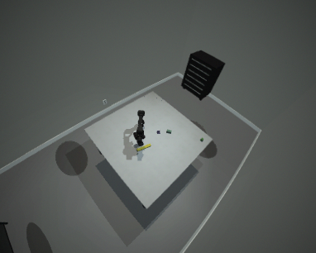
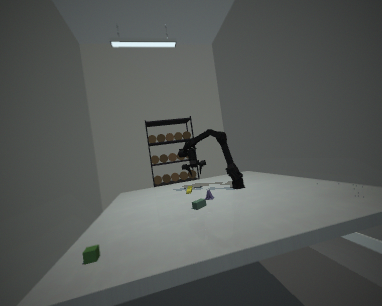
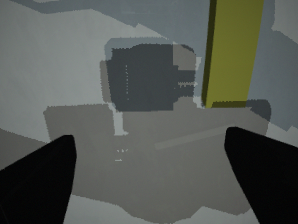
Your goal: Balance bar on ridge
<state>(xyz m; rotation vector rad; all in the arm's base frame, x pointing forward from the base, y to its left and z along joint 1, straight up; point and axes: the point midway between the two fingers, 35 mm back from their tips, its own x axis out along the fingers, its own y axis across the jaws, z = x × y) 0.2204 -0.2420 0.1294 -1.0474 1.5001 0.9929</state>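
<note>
My gripper tip is now 90 mm above the yellow bar, 80 mm short of it and 50 mm to the right of it. The rest, counted from my gripper tip: small green cube 750 mm to the left, 520 mm ahead, 80 mm below; then teal block 480 mm to the left, 120 mm ahead, 80 mm below.
</note>
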